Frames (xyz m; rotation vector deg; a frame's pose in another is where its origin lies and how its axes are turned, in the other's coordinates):
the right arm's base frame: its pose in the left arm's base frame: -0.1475 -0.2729 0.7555 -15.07 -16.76 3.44
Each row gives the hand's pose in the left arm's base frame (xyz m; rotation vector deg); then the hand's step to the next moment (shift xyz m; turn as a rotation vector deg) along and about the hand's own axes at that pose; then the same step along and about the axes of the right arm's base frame.
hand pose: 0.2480 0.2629 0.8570 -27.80 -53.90 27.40
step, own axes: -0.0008 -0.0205 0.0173 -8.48 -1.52 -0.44
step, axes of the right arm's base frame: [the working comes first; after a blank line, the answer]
step, axes of the left arm's base frame: -0.0115 -0.0136 0.0201 -3.63 -6.22 -4.76

-0.0067 -0.0182 0.0186 -5.39 -4.66 -4.87
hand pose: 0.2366 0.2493 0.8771 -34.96 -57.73 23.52
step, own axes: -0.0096 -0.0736 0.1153 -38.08 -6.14 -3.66
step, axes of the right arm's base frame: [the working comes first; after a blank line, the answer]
step, axes of the left arm's base frame: -0.1025 -0.0292 0.0863 -14.85 -27.86 -22.45

-0.0768 -0.0489 0.1025 -23.11 -20.61 -23.29
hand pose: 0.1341 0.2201 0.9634 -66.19 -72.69 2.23
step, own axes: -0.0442 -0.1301 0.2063 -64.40 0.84 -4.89
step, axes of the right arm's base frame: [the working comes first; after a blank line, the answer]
step, axes of the left arm's base frame: -0.2422 0.0447 0.0278 -19.95 -40.89 -45.85

-0.2195 0.0407 0.1076 -35.72 -26.87 -46.63
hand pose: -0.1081 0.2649 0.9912 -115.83 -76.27 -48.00
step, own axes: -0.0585 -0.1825 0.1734 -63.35 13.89 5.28
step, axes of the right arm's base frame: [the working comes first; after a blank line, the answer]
step, axes of the left arm's base frame: -0.1554 0.1577 -0.1334 -5.53 -37.15 -53.13

-0.1703 0.1905 -0.0387 -23.59 -21.64 -56.65
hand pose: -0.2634 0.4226 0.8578 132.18 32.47 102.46
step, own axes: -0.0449 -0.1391 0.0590 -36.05 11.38 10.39
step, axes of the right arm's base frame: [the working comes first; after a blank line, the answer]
step, axes of the left arm's base frame: 0.0203 0.1152 -0.1057 4.60 -23.60 -30.97

0.0012 0.1386 -0.0751 -6.46 -14.64 -35.79
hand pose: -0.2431 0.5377 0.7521 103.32 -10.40 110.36
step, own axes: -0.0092 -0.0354 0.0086 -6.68 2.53 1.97
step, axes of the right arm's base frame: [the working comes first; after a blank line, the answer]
step, axes of the left arm's base frame: 0.0232 0.0248 -0.0161 0.71 -4.76 -5.64

0.0201 0.0277 -0.0155 -1.34 -3.11 -6.59
